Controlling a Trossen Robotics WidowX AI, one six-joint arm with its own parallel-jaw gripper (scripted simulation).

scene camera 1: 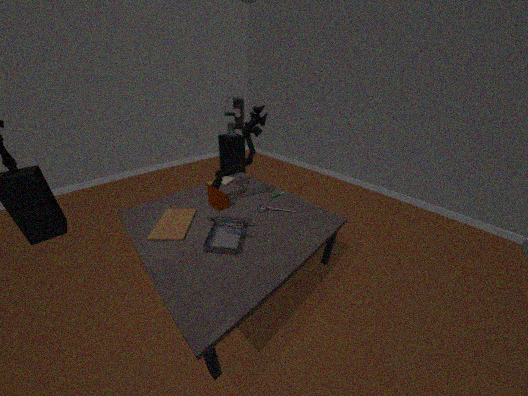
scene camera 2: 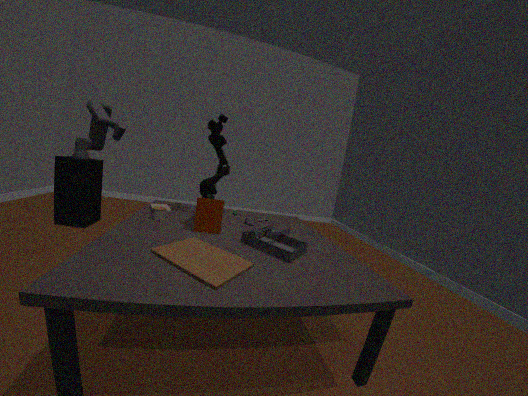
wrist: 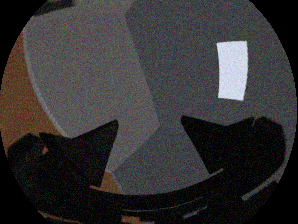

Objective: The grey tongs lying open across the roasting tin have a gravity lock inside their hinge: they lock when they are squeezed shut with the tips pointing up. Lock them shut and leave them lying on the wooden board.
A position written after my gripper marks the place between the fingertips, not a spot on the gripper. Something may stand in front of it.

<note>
My gripper (wrist: 150, 121) is open, with nothing in its grasp. Further things: a wooden board (scene camera 2: 212, 266) and a roasting tin (scene camera 2: 286, 248).
The wooden board shows as well in scene camera 1 (scene camera 1: 174, 224).
</note>
